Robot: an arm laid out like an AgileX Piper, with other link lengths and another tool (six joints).
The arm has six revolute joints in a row. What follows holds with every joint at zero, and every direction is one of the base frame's. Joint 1 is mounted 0.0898 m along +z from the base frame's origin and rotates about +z. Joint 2 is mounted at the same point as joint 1 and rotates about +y. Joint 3 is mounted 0.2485 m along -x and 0.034 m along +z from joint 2 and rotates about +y. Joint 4 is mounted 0.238 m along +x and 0.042 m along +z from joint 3 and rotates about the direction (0.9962, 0, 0.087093). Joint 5 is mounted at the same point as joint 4 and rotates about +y. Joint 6 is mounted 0.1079 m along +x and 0.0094 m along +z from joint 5 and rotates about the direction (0.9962, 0, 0.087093). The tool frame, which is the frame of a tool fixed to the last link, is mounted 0.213 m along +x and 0.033 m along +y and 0.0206 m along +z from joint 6; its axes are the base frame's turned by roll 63.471, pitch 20.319 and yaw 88.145 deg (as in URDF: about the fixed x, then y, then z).
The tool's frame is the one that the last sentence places.
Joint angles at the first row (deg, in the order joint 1, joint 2, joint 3, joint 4, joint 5, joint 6):
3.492 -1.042 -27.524 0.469 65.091 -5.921
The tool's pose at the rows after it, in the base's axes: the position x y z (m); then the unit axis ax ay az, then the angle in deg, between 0 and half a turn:
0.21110, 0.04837, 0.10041, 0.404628, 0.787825, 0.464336, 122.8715
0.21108, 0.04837, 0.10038, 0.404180, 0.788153, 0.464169, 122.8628
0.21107, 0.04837, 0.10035, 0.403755, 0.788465, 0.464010, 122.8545
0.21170, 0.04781, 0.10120, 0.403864, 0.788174, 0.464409, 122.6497
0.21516, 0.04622, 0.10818, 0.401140, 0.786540, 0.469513, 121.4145
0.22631, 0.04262, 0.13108, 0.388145, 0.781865, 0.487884, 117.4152
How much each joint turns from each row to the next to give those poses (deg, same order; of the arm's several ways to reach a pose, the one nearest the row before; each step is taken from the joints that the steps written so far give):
0.002 -0.001 0.000 -0.002 0.001 0.001
-0.003 0.000 0.000 0.003 0.000 -0.061
-0.002 0.001 0.001 0.002 -0.002 -0.058
0.004 0.001 -0.002 -0.120 -0.182 0.059
-0.003 -0.001 -0.227 -0.350 -1.100 -0.003
0.001 0.000 -0.404 -0.874 -4.063 -0.381

